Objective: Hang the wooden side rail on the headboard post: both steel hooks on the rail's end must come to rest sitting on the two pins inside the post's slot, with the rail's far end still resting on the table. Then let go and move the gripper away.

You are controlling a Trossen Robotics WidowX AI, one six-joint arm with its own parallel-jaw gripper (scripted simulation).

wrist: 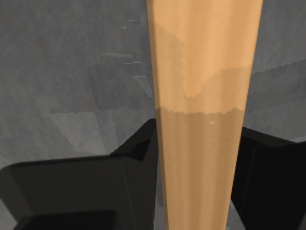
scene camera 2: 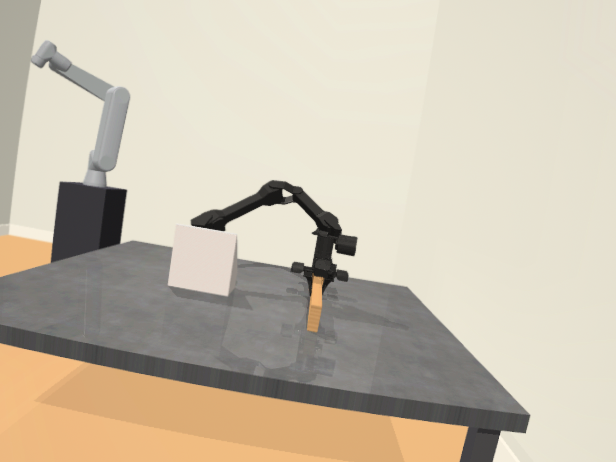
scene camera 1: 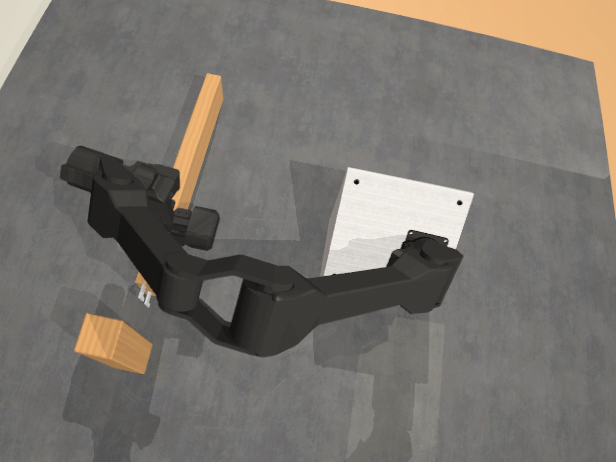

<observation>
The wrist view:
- my gripper: 177,123
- wooden side rail: 201,65
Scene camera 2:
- my gripper: 315,296
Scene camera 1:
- my gripper: 166,239
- wooden side rail: 190,158
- headboard post: 110,341
</observation>
